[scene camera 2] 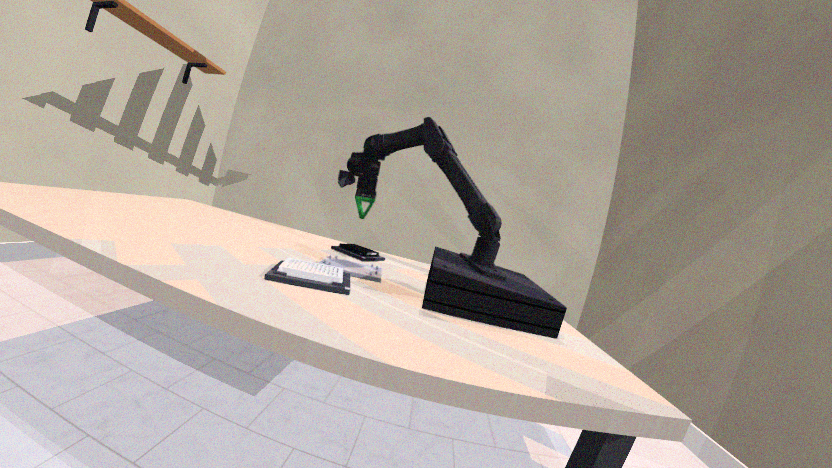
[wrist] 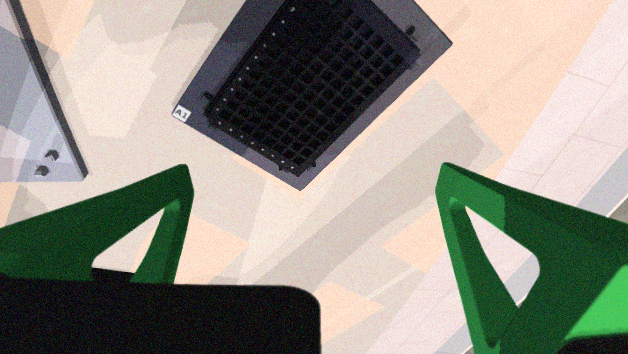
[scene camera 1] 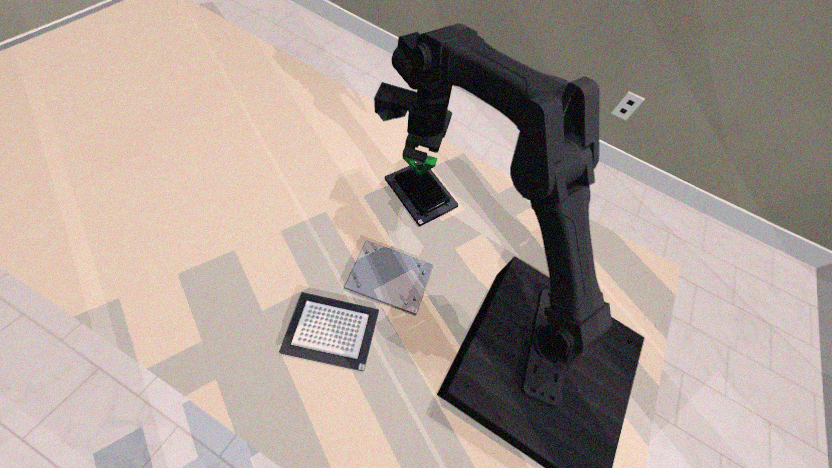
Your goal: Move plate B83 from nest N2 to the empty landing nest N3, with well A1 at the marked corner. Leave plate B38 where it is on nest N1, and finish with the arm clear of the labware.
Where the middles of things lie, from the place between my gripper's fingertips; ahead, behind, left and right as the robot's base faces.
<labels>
I see the grey metal nest plate (scene camera 1: 385, 275) 2 cm behind my hand, 24 cm to the left of it and 12 cm below it.
</labels>
